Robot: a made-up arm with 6 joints. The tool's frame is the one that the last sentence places. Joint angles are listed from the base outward.
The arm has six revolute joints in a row. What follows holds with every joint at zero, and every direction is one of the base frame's. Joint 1 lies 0.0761 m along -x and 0.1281 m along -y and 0.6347 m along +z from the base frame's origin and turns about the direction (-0.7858, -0.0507, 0.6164). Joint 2 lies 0.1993 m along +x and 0.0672 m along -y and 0.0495 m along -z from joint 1 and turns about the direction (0.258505, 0.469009, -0.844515). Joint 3 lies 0.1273 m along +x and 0.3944 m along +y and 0.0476 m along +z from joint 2 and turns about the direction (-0.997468, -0.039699, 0.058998). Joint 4 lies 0.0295 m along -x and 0.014 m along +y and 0.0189 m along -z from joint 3 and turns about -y. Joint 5 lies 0.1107 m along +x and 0.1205 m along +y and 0.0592 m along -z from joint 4 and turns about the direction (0.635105, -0.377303, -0.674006). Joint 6 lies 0.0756 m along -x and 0.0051 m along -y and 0.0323 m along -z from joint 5 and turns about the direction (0.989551, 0.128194, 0.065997). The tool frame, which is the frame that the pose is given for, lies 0.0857 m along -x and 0.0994 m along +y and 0.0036 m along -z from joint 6; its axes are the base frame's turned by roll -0.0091, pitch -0.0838 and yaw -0.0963 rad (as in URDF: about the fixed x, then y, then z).
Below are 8 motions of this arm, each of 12 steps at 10 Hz.
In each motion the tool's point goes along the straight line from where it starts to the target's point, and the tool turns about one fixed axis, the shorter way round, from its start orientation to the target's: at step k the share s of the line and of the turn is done. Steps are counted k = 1, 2, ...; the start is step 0. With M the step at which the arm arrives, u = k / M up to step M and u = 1 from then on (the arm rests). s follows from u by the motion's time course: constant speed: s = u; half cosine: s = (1 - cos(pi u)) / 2; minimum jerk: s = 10 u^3 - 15 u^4 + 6 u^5.
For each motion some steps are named. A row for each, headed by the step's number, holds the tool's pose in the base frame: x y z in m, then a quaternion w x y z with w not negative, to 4 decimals.
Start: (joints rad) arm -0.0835 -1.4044 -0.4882 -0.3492 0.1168 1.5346
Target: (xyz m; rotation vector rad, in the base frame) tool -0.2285 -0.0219 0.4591 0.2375 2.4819 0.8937
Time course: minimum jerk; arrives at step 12
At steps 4, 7, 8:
4: -0.2855 0.0402 0.4134 0.5793 0.4466 0.5521 0.4002
7: -0.2535 0.0053 0.4391 0.4112 0.2576 0.7889 0.3772
8: -0.2436 -0.0054 0.4470 0.3482 0.1919 0.8437 0.3607

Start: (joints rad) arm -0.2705 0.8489 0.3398 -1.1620 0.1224 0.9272
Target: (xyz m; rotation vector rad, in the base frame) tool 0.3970 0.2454 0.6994 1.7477 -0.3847 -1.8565
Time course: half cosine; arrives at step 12
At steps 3, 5, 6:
3: 0.5751 0.1097 0.6513 0.3820 0.5030 0.4446 -0.6352
5: 0.5284 0.1454 0.6640 0.3681 0.5644 0.2980 -0.6762
6: 0.5013 0.1659 0.6712 0.3554 0.5929 0.2094 -0.6916

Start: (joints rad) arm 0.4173 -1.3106 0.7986 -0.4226 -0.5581 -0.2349
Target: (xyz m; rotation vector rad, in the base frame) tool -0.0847 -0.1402 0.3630 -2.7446 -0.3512 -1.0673
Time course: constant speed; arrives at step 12
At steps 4, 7, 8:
4: -0.1125 -0.1557 0.2871 0.2721 -0.9068 -0.2899 0.1401
7: -0.1021 -0.1499 0.3156 0.2103 -0.9480 -0.2336 -0.0503
8: -0.0986 -0.1480 0.3251 0.1874 -0.9523 -0.2124 -0.1137

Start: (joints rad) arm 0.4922 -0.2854 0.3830 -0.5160 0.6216 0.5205
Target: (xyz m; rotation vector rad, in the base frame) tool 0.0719 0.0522 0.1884 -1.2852 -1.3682 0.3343
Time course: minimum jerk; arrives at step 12
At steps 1, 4, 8, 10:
1: -0.0922 0.3245 0.2518 0.9979 -0.0130 -0.0604 -0.0186
4: -0.0585 0.2685 0.2387 0.9719 -0.1403 -0.1884 0.0181
8: 0.0373 0.1096 0.2018 0.7230 -0.4608 -0.5018 0.1146
10: 0.0660 0.0619 0.1907 0.6049 -0.5359 -0.5724 0.1385

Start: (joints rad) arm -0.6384 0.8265 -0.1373 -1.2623 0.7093 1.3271
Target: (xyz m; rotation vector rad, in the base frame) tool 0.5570 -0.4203 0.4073 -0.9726 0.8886 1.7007
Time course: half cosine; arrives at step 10
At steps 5, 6, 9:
5: 0.6013 -0.2820 0.5677 0.3031 -0.5623 0.0519 0.7676
6: 0.5876 -0.3247 0.5181 0.3629 -0.5201 0.1515 0.7582
9: 0.5592 -0.4135 0.4152 0.4683 -0.4076 0.3492 0.7019

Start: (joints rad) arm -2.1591 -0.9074 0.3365 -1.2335 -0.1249 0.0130
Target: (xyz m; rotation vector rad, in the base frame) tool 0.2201 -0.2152 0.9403 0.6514 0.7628 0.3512
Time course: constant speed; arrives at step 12
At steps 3, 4, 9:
3: 0.2419 -0.0852 0.9578 0.8093 0.4790 0.3228 -0.1070
4: 0.2395 -0.0996 0.9558 0.8196 0.4625 0.3292 -0.0766
9: 0.2274 -0.1719 0.9461 0.8548 0.3714 0.3543 0.0765

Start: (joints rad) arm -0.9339 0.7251 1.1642 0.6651 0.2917 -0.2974
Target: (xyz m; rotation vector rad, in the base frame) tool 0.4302 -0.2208 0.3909 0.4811 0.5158 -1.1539
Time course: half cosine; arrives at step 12
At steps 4, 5, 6, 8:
4: 0.4812 -0.0762 0.4185 0.9023 -0.0933 0.0847 -0.4124
5: 0.4730 -0.0995 0.4140 0.8917 -0.0422 0.1110 -0.4368
6: 0.4642 -0.1244 0.4093 0.8763 0.0129 0.1387 -0.4611
8: 0.4472 -0.1726 0.4001 0.8353 0.1188 0.1903 -0.5019

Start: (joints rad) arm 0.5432 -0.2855 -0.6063 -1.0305 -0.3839 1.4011
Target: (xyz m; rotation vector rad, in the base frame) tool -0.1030 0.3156 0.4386 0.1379 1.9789 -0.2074
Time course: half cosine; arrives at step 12
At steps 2, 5, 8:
2: -0.0486 0.3222 0.4983 0.6084 0.2792 0.7417 -0.0417
5: -0.0663 0.3200 0.4789 0.5911 0.2085 0.7771 -0.0570
8: -0.0884 0.3174 0.4546 0.5639 0.1183 0.8139 -0.0756

